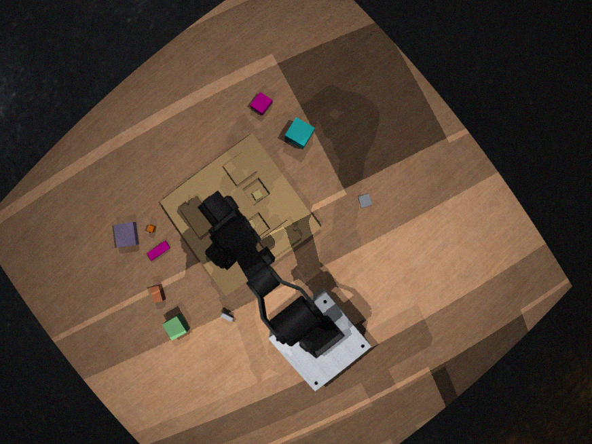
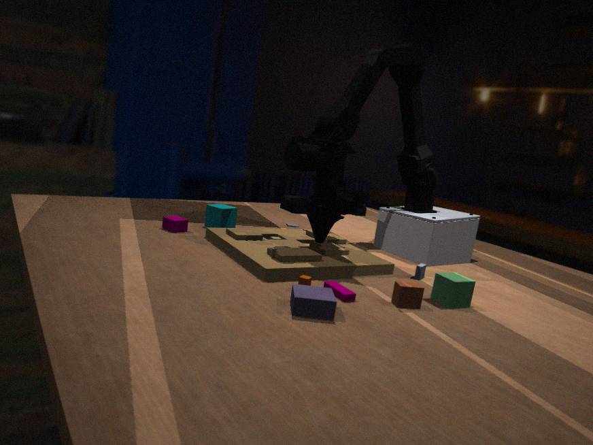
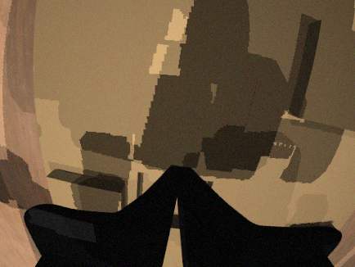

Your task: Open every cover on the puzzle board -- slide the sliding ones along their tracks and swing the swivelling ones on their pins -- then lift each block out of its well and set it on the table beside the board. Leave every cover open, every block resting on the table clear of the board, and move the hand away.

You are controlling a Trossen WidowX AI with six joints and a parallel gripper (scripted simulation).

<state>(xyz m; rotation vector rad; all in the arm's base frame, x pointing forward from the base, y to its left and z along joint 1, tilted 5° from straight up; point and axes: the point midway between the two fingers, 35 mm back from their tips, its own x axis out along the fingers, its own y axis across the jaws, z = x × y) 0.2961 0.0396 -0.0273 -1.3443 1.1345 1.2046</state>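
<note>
Now: the tan puzzle board 4 cm ahead of my gripper tip and 1 cm to the right of it. The rest, counted from my gripper tip: brown block: 2 cm behind, 28 cm to the left, 1 cm below; orange block: 14 cm ahead, 21 cm to the left, 1 cm below; magenta bar: 8 cm ahead, 22 cm to the left, 2 cm below.
</note>
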